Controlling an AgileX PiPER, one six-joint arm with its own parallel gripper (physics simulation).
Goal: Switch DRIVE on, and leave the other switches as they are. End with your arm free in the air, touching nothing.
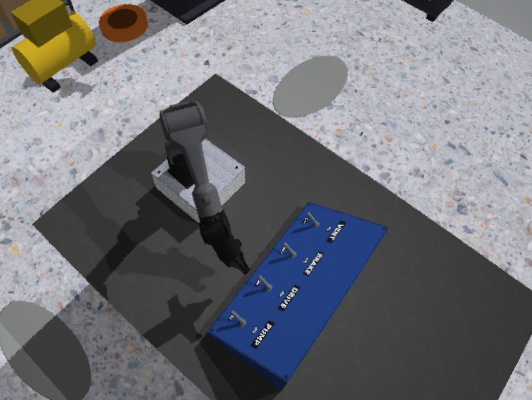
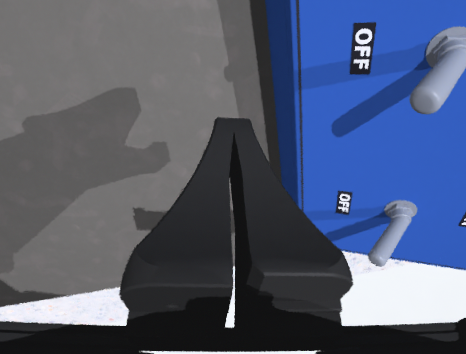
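Observation:
The blue switch panel has four grey levers in a row. The DRIVE lever leans to its OFF side, the side nearer the arm. The PUMP lever, BRAKE lever and VENT lever lean the same way. My gripper is shut, its black fingertips together with nothing between them. It is beside the panel's OFF-side long edge, near DRIVE, apart from the levers. Its exact height is hard to tell.
My arm rises from a pale base block on the dark mat. A yellow cylinder shape and an orange ring-shaped pot stand at the far left. Grey discs lie beyond the mat.

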